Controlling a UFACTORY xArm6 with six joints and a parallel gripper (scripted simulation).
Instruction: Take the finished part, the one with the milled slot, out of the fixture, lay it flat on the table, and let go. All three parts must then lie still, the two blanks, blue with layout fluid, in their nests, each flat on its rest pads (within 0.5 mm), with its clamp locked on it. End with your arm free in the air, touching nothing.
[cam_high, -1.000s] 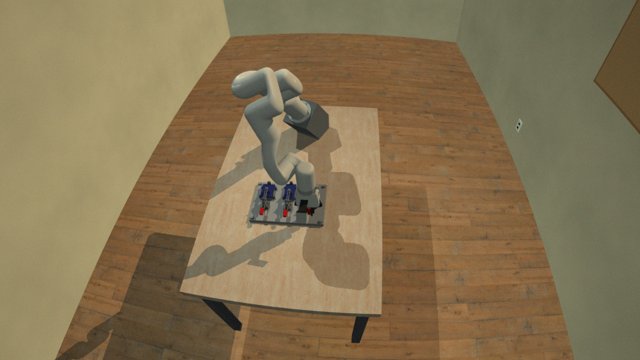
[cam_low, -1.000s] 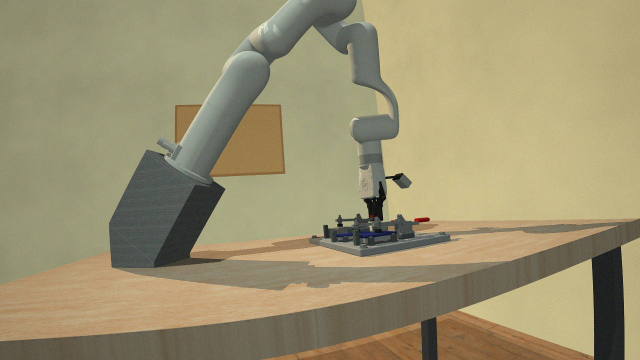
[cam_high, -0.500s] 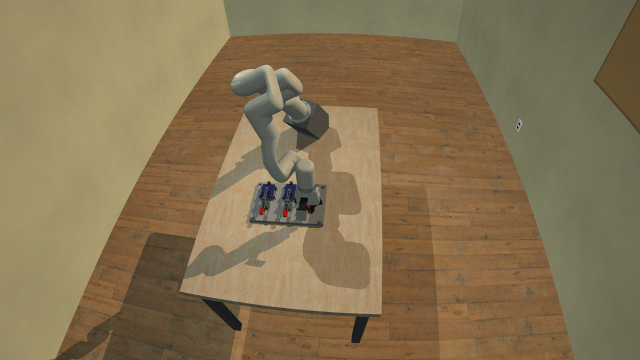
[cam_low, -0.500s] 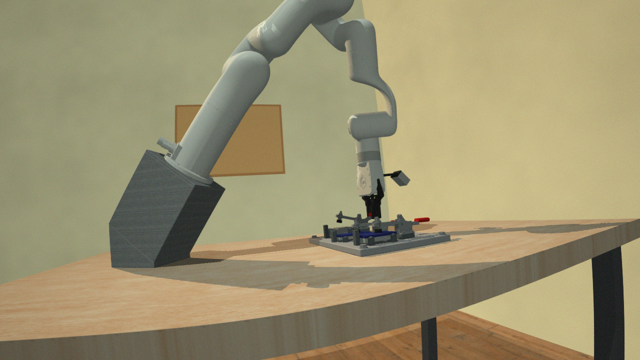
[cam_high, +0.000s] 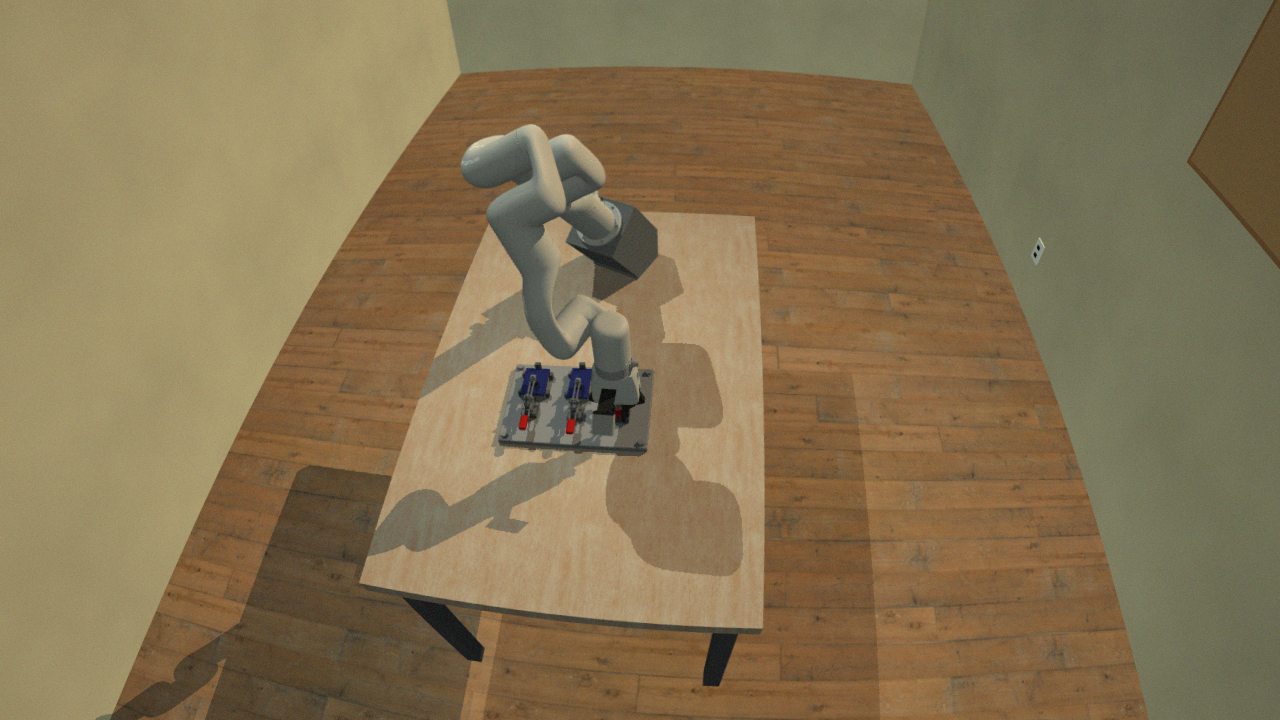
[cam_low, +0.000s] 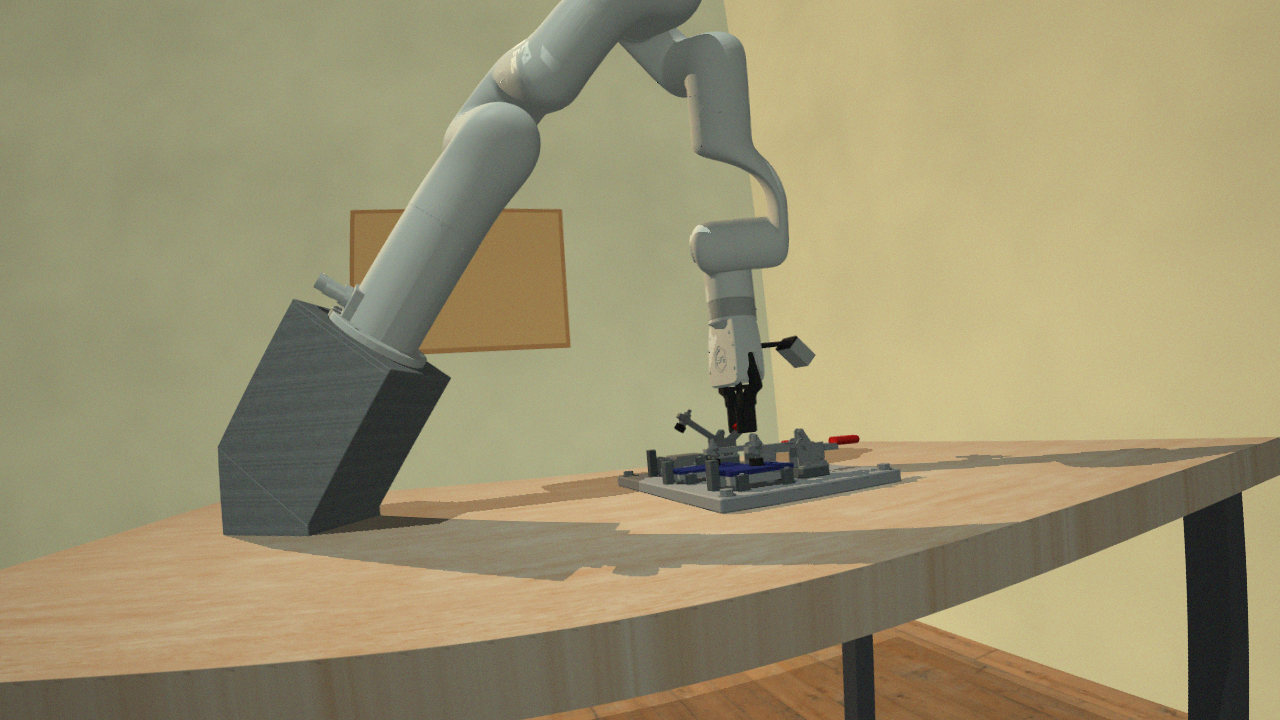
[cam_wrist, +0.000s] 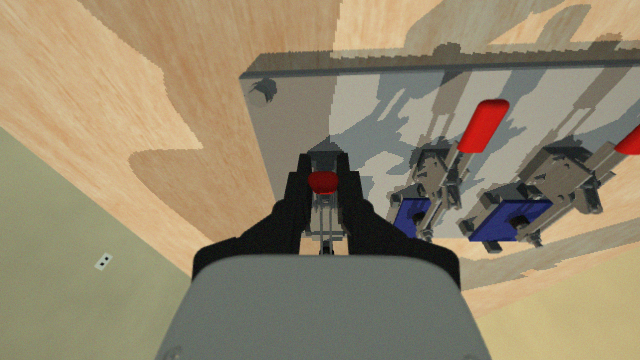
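The grey part lies 110 mm behind my hand, 50 mm below it and 30 mm to the left of it. Round my hand: fixture plate 100 mm behind, 90 mm to the right, 80 mm below; then blank 180 mm to the right, 170 mm behind, 60 mm below.
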